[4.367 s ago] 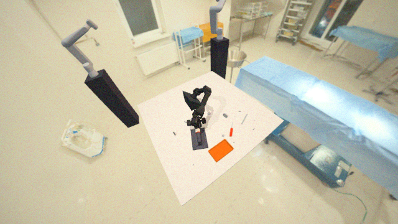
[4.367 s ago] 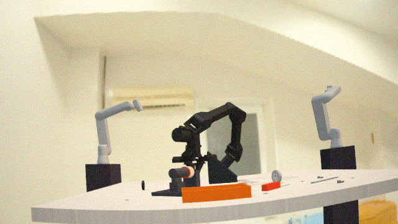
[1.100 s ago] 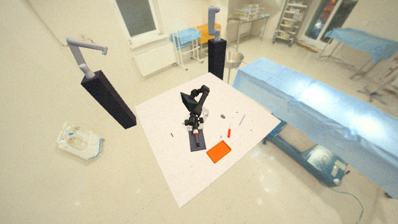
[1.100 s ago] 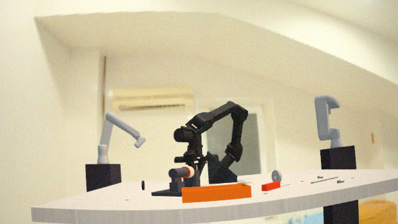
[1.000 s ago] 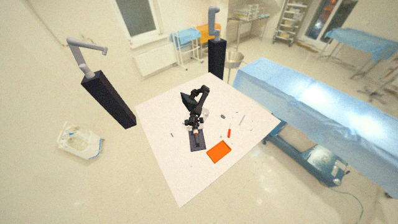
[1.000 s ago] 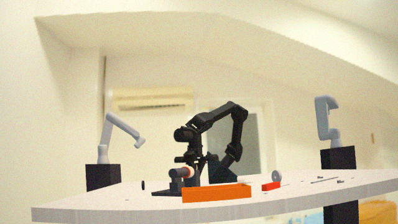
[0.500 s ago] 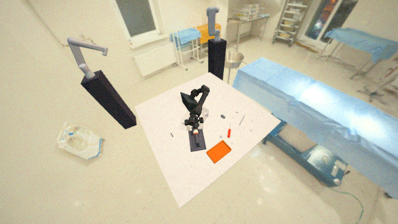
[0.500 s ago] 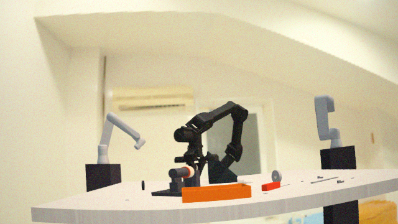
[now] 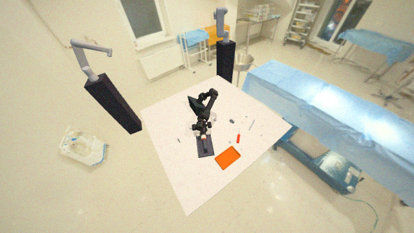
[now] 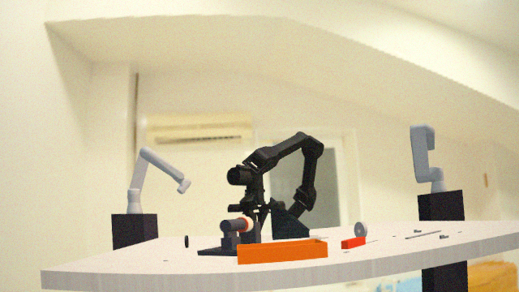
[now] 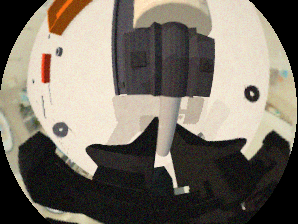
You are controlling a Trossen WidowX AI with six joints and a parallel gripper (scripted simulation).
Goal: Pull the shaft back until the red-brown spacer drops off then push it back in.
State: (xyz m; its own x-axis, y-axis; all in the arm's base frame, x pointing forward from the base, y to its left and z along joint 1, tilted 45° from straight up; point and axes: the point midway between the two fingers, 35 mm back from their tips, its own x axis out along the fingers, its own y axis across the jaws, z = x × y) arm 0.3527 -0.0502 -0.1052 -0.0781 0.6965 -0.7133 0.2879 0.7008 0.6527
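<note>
Right now my gripper tip is 80 mm short of the grey shaft, 20 mm to the left of it and 30 mm below it. Also, from my gripper tip: round grey disc (30 mm ahead, 340 mm to the left, 20 mm below); then red-brown spacer (120 mm ahead, 30 mm to the right, 30 mm above); then small black ring (20 mm behind, 250 mm to the right, 20 mm below).
</note>
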